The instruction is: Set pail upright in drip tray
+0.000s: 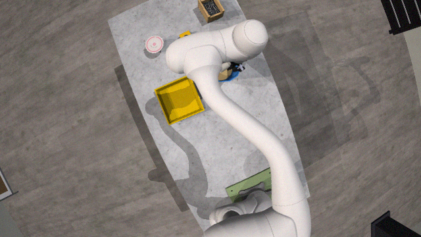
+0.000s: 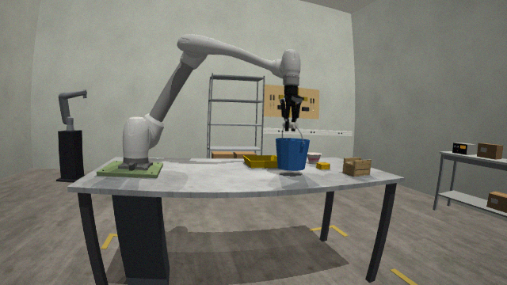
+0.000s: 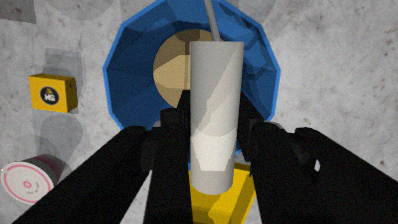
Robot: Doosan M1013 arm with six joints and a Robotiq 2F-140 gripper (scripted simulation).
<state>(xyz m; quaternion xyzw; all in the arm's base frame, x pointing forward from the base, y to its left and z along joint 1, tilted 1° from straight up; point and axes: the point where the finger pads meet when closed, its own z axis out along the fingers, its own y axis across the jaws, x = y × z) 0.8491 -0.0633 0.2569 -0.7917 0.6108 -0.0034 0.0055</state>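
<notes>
The blue pail lies 100 mm below my hand and 10 mm ahead of it. Also, from my hand: yellow drip tray (290 mm to the left, 250 mm below, 70 mm behind); then pink-and-white bowl (320 mm to the left, 300 mm ahead, 230 mm below); then pail handle (30 mm below, 10 mm ahead).
</notes>
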